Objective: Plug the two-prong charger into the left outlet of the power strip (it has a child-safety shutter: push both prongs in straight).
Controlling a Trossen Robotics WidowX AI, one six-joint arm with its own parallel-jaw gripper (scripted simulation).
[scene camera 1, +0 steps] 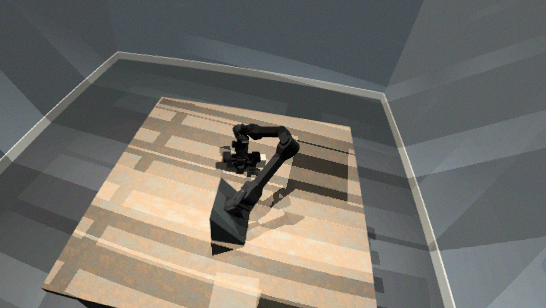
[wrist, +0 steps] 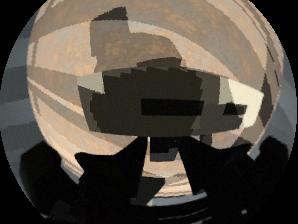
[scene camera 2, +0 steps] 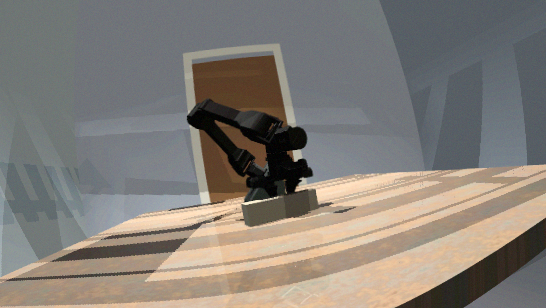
Path:
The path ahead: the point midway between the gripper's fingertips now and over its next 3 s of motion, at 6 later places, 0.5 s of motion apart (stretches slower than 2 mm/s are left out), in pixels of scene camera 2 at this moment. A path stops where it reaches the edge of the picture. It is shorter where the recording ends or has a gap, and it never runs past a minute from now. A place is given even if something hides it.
My gripper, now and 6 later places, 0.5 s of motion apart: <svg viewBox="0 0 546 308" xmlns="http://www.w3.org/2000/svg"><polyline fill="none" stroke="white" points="284,206 283,206 282,206 281,206 279,205 277,205 274,202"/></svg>

